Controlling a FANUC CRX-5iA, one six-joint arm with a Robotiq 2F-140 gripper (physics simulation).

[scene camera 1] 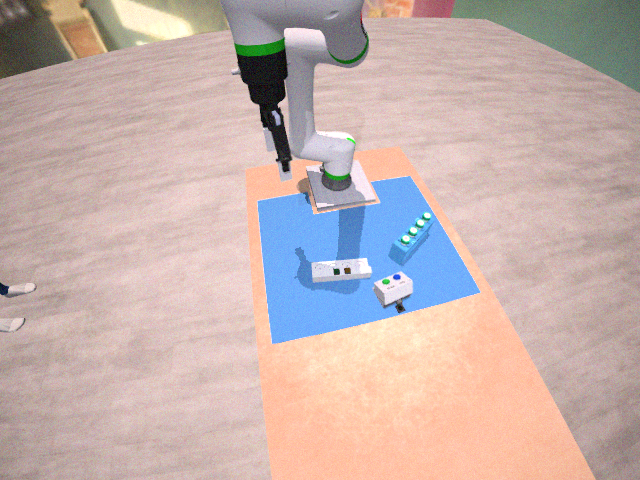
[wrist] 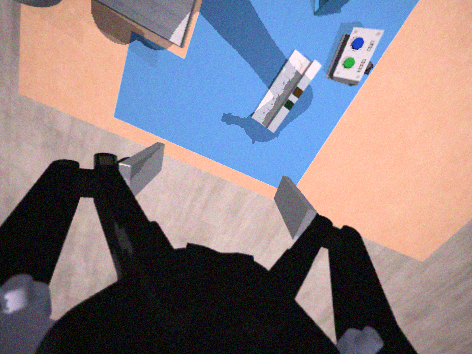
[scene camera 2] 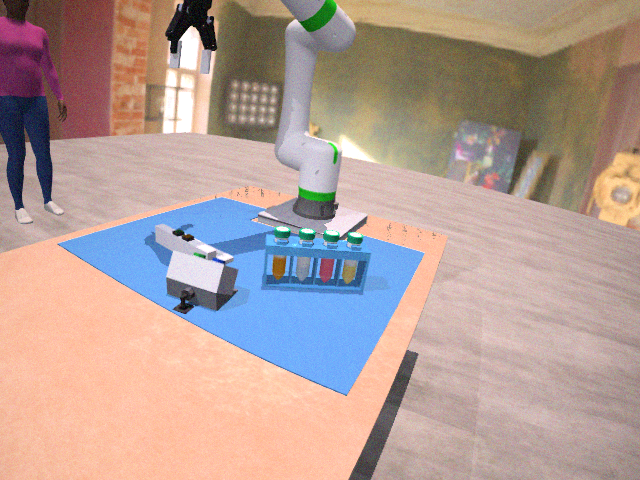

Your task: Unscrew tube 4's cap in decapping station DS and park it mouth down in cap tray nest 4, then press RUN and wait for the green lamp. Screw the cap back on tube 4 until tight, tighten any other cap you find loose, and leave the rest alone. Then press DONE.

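Seen in the pictures: gripper, fingertip midpoint: (scene camera 1: 279, 164) (wrist: 223, 172) (scene camera 2: 190, 71); arm's base at its link origin: (scene camera 1: 336, 180) (scene camera 2: 314, 211).
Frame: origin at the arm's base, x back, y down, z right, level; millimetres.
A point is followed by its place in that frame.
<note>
The light-blue decapping rack (scene camera 1: 400, 253) @(x -497, y -38, z -74 mm) (scene camera 2: 317, 251) @(x -464, y -61, z -175 mm) holds four upright tubes with green-rimmed white caps on top; its corner (wrist: 325, 6) @(x -466, y -23, z -57 mm) shows in the wrist view. I cannot tell the tube numbers or cap tightness. The white cap tray (scene camera 1: 323, 273) @(x -472, y -17, z 225 mm) (scene camera 2: 165, 237) @(x -486, y 1, z 220 mm) (wrist: 275, 97) @(x -442, y 20, z 173 mm) shows no cap on it. Its green lamp (scene camera 1: 336, 271) @(x -484, y -25, z 179 mm) (scene camera 2: 178, 232) @(x -487, y -24, z 174 mm) (wrist: 289, 105) @(x -483, y -25, z 179 mm) and amber lamp (scene camera 1: 347, 270) @(x -493, y -25, z 140 mm) (scene camera 2: 188, 237) @(x -496, y -24, z 134 mm) (wrist: 298, 92) @(x -492, y -25, z 139 mm) look dark. The button box (scene camera 1: 393, 293) @(x -634, y -40, z 26 mm) (scene camera 2: 196, 273) @(x -637, y -30, z -3 mm) has a green and a blue button. My gripper (scene camera 1: 277, 156) @(x -326, y -418, z 297 mm) (scene camera 2: 190, 62) @(x -326, y -418, z 297 mm) (wrist: 223, 172) @(x -326, y -418, z 297 mm) is open and empty, high above and away from the tray.
The rack, tray and button box stand on a blue mat (scene camera 1: 310, 320) @(x -611, y 28, z 319 mm) (scene camera 2: 310, 330) @(x -607, y 28, z -227 mm) (wrist: 200, 130) @(x -250, y 28, z 347 mm). The arm's base plate (scene camera 1: 317, 198) @(x -87, y 2, z 126 mm) (scene camera 2: 351, 222) @(x -9, y 4, z -138 mm) (wrist: 160, 20) @(x -81, y 2, z 107 mm) is at the mat's rear edge. A small dark bracket (scene camera 1: 400, 306) @(x -670, y 16, z 2 mm) (scene camera 2: 183, 305) @(x -676, y 20, z -1 mm) sits beside the box. A person (scene camera 2: 23, 67) stands beyond the table.
</note>
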